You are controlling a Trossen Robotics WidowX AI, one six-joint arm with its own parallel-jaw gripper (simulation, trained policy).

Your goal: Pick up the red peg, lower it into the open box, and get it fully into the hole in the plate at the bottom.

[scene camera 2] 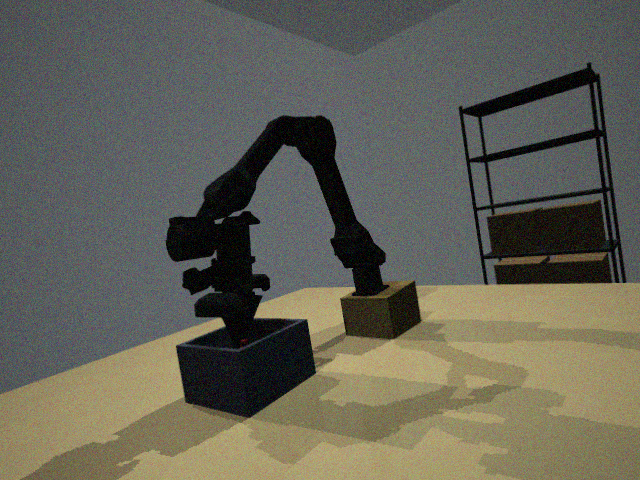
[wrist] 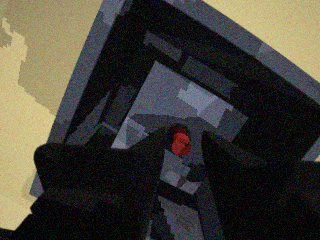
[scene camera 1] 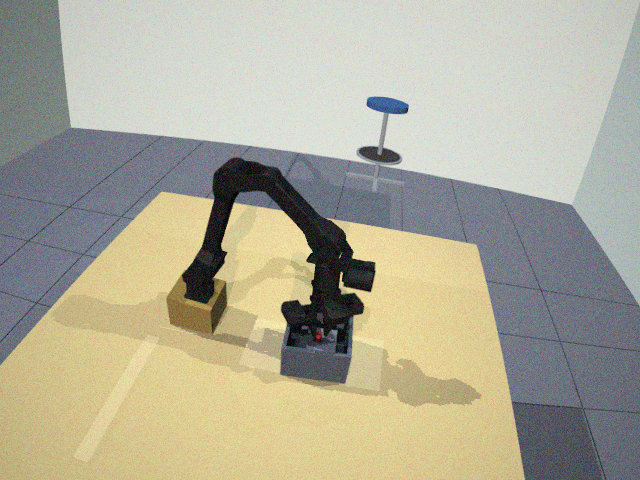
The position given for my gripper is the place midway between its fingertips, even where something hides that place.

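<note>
Scene camera 1 gives me my gripper [scene camera 1: 319, 336]. I see my gripper [scene camera 2: 240, 341] and a grey box [scene camera 2: 216, 374]. My wrist view takes in a plate [wrist: 166, 99], together with the box [wrist: 213, 51] and my gripper [wrist: 183, 135].
</note>
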